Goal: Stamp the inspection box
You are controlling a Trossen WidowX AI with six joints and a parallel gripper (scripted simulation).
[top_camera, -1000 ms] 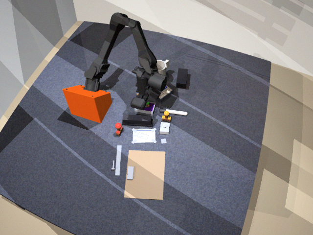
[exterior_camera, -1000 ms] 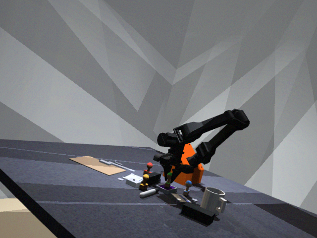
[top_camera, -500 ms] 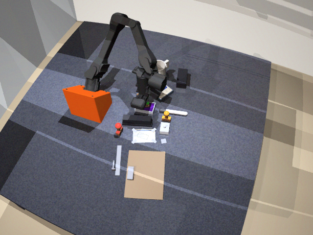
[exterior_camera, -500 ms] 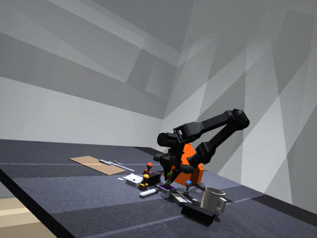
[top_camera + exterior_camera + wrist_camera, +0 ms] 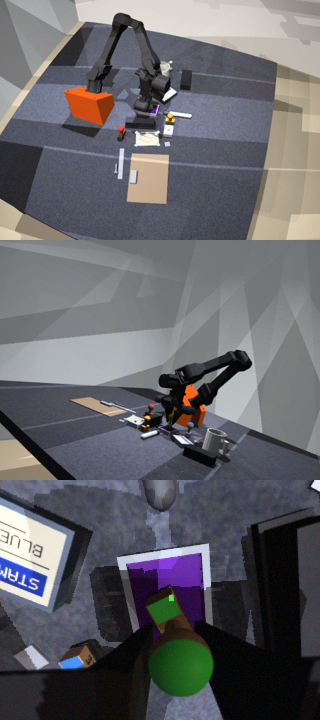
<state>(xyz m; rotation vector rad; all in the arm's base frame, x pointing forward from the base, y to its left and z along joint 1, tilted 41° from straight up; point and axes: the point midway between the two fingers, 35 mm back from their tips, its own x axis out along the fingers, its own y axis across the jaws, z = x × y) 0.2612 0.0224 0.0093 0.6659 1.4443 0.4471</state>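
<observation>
Right now my gripper tip is 30 mm above the purple ink pad. Round my gripper tip: black box (90 mm to the right, 20 mm below, 20 mm behind); then green-knobbed stamp (right at my gripper tip); then blue-knobbed stamp (80 mm to the left, 40 mm behind, 20 mm below).
</observation>
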